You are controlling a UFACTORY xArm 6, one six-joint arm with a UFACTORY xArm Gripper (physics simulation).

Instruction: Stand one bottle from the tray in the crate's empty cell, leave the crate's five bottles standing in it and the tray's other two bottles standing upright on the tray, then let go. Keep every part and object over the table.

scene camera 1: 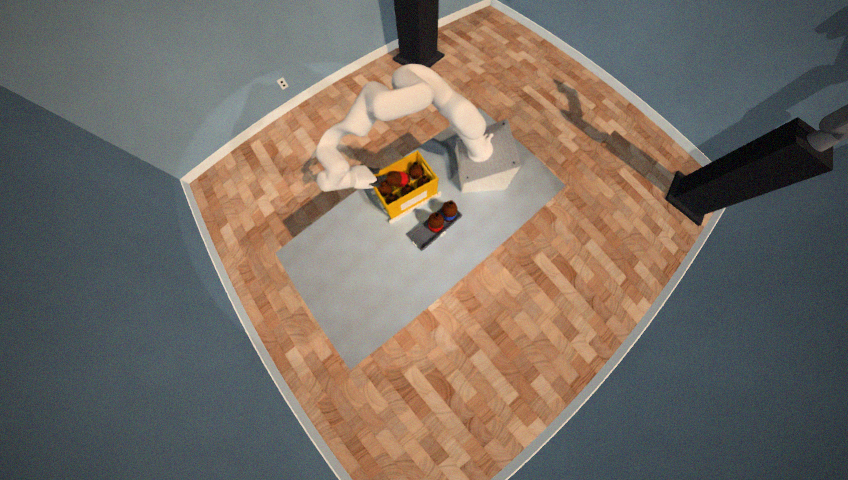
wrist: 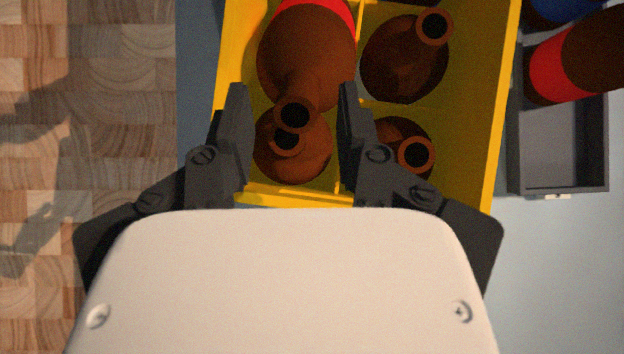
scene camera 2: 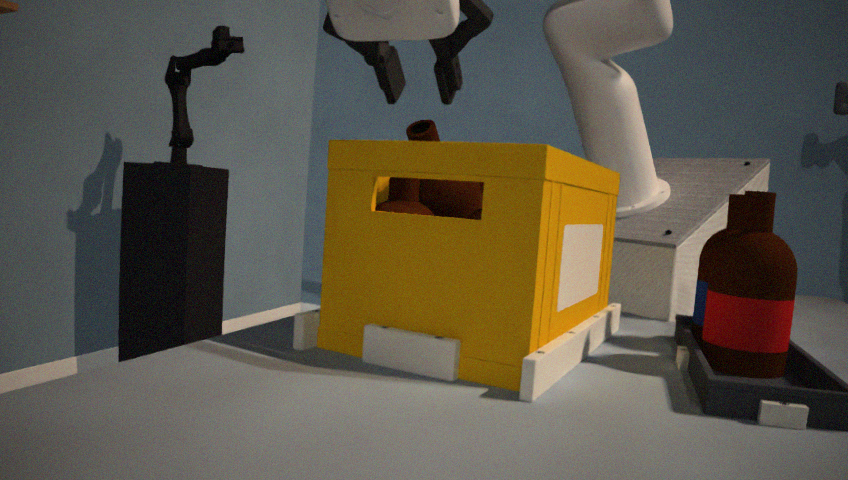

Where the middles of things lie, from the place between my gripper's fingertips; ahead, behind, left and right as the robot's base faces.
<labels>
I see my gripper 12 cm short of the white block (scene camera 2: 770,413), 28 cm to the right of it and 21 cm above it.
</labels>
